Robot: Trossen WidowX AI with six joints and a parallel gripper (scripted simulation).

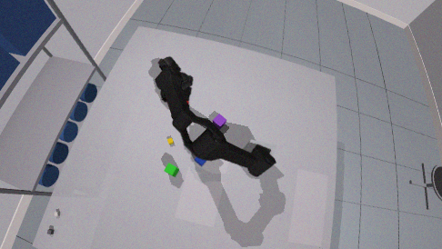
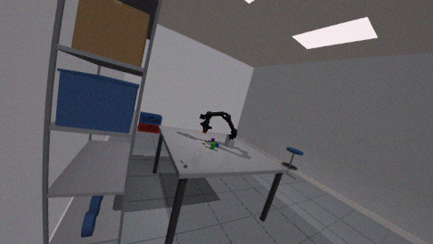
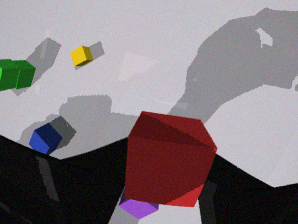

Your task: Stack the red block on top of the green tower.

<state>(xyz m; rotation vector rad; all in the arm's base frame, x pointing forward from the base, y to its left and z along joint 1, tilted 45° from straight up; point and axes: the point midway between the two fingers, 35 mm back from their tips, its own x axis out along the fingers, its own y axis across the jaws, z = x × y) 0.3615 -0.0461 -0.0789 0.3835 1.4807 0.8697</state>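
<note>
Now: the small yellow block 20 mm ahead of my gripper tip, 140 mm to the left of it and 110 mm below it. The rest, counted from my gripper tip: blue block: 140 mm behind, 170 mm to the left, 100 mm below; red block: 10 mm above; purple block: 160 mm behind, 30 mm to the right, 100 mm below.
</note>
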